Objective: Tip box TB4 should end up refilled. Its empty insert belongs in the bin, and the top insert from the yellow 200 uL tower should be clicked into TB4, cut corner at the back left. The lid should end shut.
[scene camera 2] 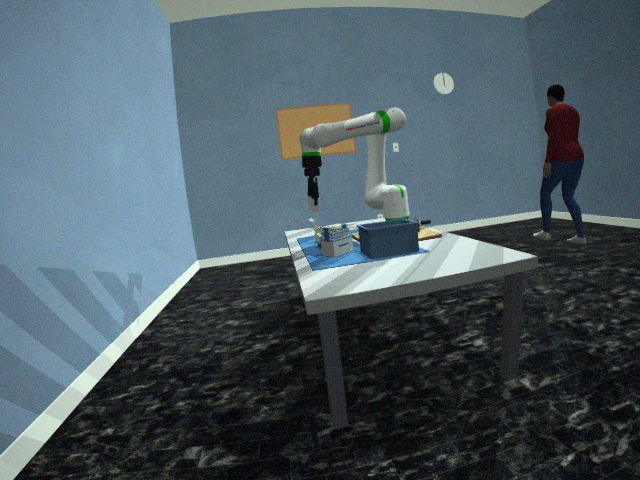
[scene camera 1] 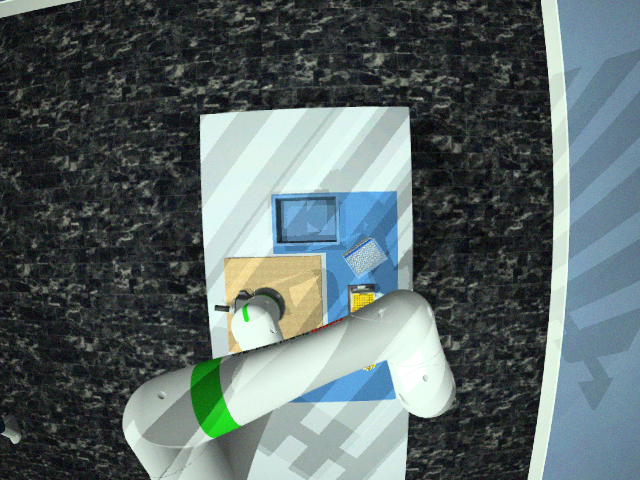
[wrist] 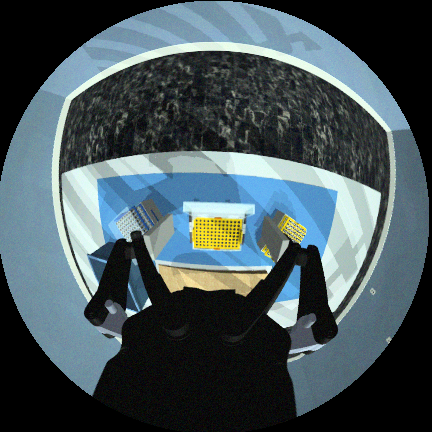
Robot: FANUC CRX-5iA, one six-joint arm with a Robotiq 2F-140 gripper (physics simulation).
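Tip box TB4 (scene camera 1: 355,287) (wrist: 193,242) stands on the blue mat. Its translucent lid (wrist: 219,208) is open, raised at the side away from the gripper's base in the wrist view. A yellow insert with dark holes (scene camera 1: 362,301) (wrist: 218,233) sits in it. The yellow 200 uL tower (scene camera 1: 369,367) (wrist: 292,228) stands to the right in the wrist view, partly behind a finger; the arm hides most of it in scene camera 1. The blue bin (scene camera 1: 307,219) (scene camera 2: 389,239) (wrist: 102,257) stands at the left in the wrist view. My gripper (scene camera 2: 313,204) (wrist: 217,224) is open and empty, above TB4.
A tilted-looking white and blue rack tower (scene camera 1: 365,256) (scene camera 2: 337,246) (wrist: 134,222) stands between bin and TB4, angled on the mat (scene camera 1: 369,206) (wrist: 165,185). A wooden board (scene camera 1: 305,268) (wrist: 215,280) lies beside the mat at the arm's base. A person (scene camera 2: 562,134) stands beyond the table.
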